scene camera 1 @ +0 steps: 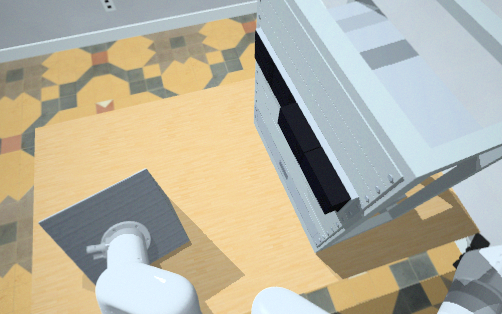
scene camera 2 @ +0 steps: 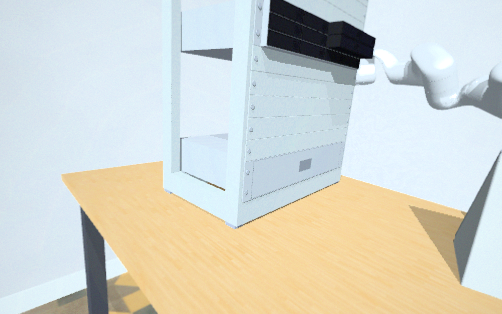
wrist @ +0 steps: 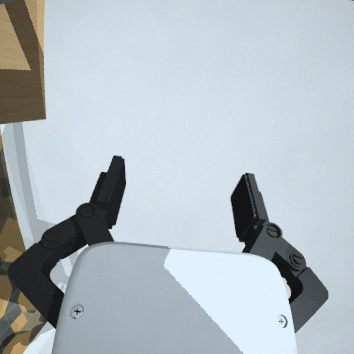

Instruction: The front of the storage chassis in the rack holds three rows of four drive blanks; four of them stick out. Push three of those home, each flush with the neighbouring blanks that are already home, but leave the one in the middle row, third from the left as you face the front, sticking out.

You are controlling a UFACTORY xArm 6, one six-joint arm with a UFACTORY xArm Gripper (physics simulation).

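Places are measured from the arm's base along level axes (x left, y ahead, z down), in millimetres.
Pixels of known places: gripper, fingertip midpoint: [wrist: 181, 177]; arm's base at its link origin: [scene camera 1: 126, 241].
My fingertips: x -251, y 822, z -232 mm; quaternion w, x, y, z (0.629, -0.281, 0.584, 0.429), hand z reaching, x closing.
Ahead of a thing's pixels: the offset from my fingertips to its top centre. "pt": to the spot under its first point. Level surfaces: height alone.
The rack [scene camera 1: 430, 155] [scene camera 2: 239, 125] holds the storage chassis with black drive blanks. Two neighbouring top-row blanks, the third @(pt dx +278, dy -351, dz -122 mm) [scene camera 1: 305, 127] and the fourth @(pt dx +173, dy -347, dz -122 mm) [scene camera 1: 327, 175] from the left, stick out side by side. The blanks at the left [scene camera 1: 269, 65] [scene camera 2: 295, 27] sit further back. In scene camera 2 the block that sticks out @(pt dx +272, dy -378, dz -91 mm) [scene camera 2: 352, 40] at the right spans the upper rows; its single blanks are hard to tell apart in the dark. My gripper [wrist: 181, 177] is open and empty, its fingers wide apart. It is off the rack's right side, partly in view at scene camera 1's right edge.
The wooden table @(dz +336 mm) [scene camera 1: 200, 120] [scene camera 2: 300, 260] [wrist: 22, 95] carries the rack. The arm's grey pedestal [scene camera 1: 75, 220] [scene camera 2: 487, 230] stands in front of the rack. Blank panels and a drawer-like panel @(dx +342, dy -329, dz +187 mm) [scene camera 2: 280, 172] lie below the chassis. A pale surface fills most of the wrist view.
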